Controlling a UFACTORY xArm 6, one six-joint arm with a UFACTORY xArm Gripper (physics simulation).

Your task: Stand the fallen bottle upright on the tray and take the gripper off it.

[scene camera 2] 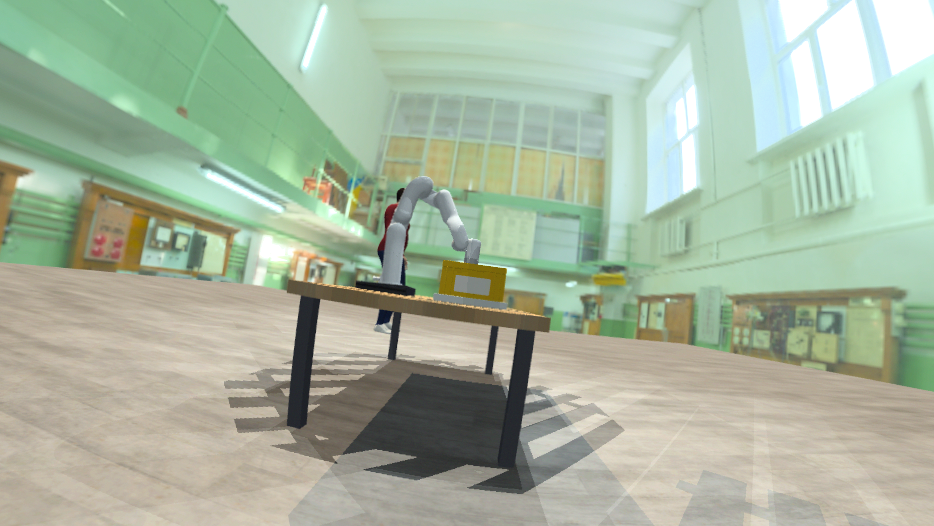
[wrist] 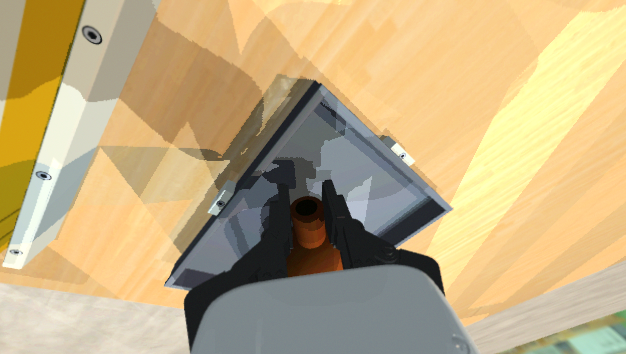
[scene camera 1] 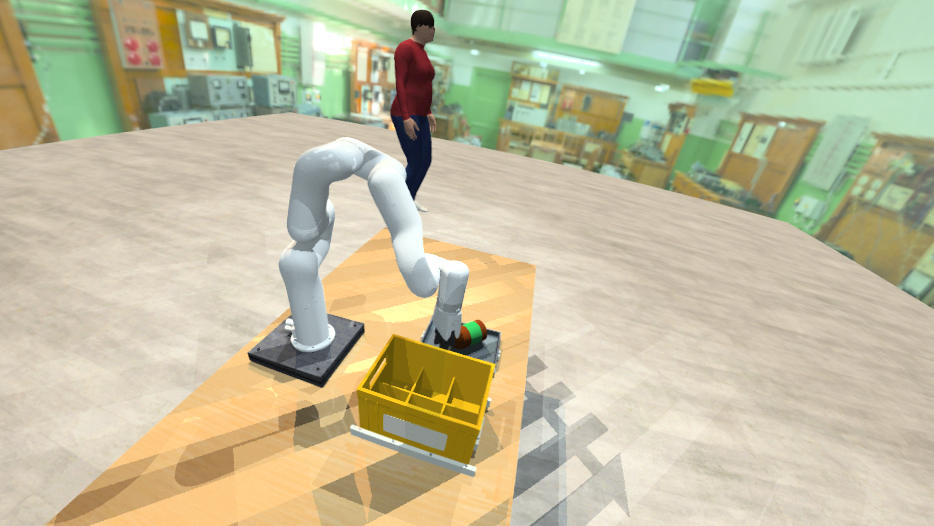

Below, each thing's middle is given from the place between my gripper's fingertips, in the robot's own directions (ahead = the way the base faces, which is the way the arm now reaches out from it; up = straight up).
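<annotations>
I see the brown bottle (wrist: 312,253), and my gripper is 70 mm short of it. My gripper is also 10 mm below the bottle and 60 mm to the right of it.
</annotations>
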